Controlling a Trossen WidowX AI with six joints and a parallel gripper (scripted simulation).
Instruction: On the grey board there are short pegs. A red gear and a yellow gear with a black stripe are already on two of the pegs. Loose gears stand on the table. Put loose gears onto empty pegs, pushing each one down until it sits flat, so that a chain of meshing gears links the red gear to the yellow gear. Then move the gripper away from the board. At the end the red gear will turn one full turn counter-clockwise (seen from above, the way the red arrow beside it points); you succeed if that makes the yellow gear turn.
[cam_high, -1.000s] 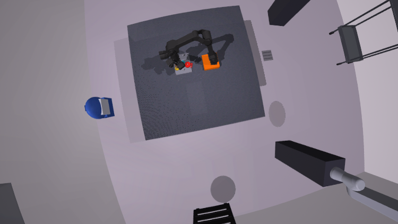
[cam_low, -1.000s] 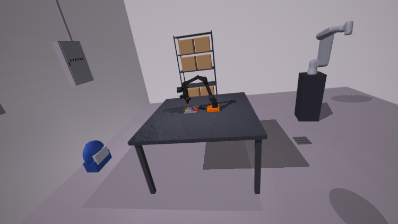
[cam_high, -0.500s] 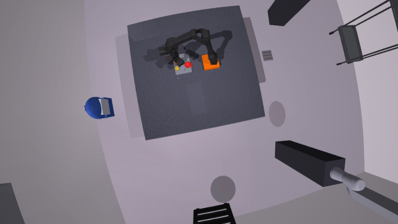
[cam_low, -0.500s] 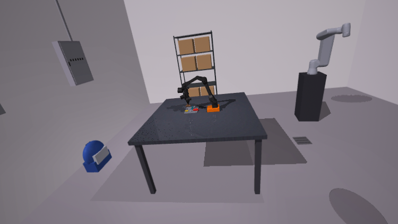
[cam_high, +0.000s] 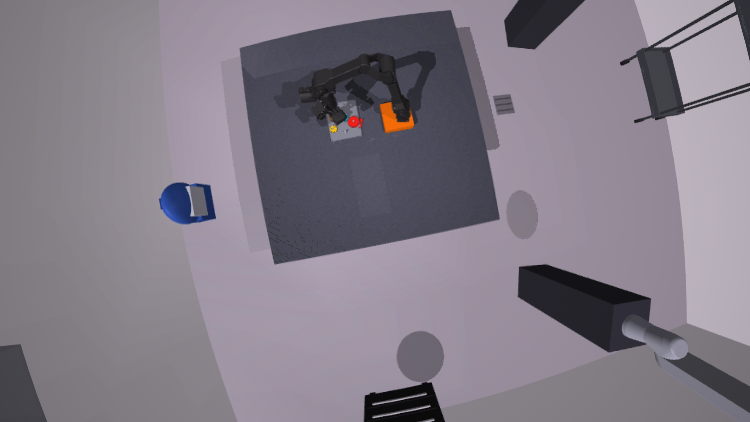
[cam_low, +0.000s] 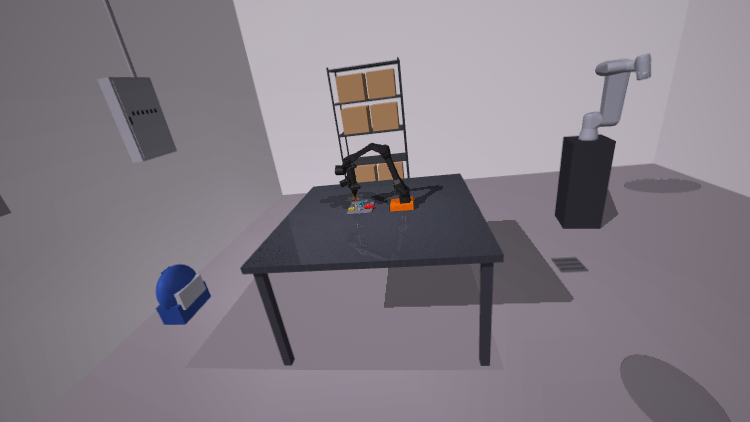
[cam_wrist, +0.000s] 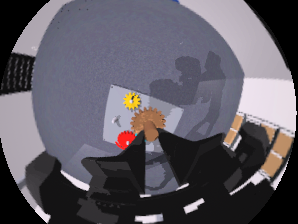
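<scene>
Right now my gripper tip is 1 cm above the brown gear. The rest, counted from my gripper tip: yellow gear (7 cm below, 5 cm to the left, 2 cm ahead); teal gear (6 cm below, 5 cm behind, 1 cm to the right); red gear (9 cm behind, 7 cm below, 1 cm to the left).
</scene>
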